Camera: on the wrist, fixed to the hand. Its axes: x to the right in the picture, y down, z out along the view.
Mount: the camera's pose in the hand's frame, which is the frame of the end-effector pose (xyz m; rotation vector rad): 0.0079 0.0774 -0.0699 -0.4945 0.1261 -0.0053
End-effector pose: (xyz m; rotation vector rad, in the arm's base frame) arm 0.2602 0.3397 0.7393 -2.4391 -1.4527 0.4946
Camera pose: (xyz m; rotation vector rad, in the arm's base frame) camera 0.3542 0.3072 0.7716 2.6007 1.5835 0.0313
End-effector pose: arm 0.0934 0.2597 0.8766 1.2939 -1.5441 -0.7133
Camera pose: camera 0.1277 0.2825 0.9727 0.9502 -1.1655 -0.9285
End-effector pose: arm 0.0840 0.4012 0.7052 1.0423 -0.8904 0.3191
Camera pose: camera 0.0750 0.4979 0.7441 0.5607 -0.7983 0.1453
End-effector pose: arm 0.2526 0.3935 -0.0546 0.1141 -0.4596 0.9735
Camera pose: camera 0.2157 0.4640 -0.1225 -0.3895 -0.5701 0.8319
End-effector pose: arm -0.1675 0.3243 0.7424 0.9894 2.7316 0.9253
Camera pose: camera -0.1505 0.3402 0.8444 0.8462 2.3951 1.6026
